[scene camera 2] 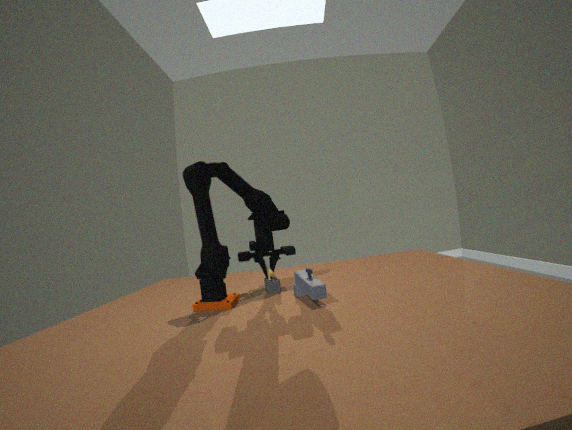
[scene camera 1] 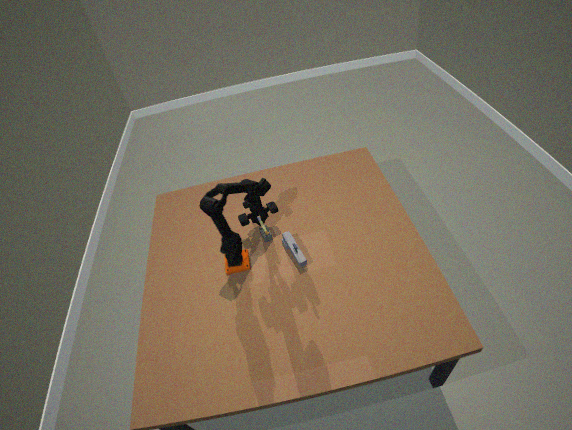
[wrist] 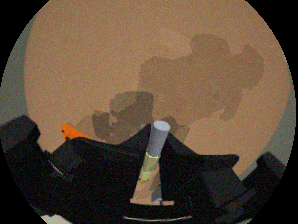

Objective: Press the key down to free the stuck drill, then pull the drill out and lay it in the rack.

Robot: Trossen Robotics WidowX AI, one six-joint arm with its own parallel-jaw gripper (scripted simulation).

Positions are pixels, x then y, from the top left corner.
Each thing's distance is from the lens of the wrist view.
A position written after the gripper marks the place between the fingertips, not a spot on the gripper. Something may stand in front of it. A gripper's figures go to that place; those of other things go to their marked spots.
gripper [wrist: 154, 127]: 0.10 m
drill [wrist: 160, 130]: 0.05 m
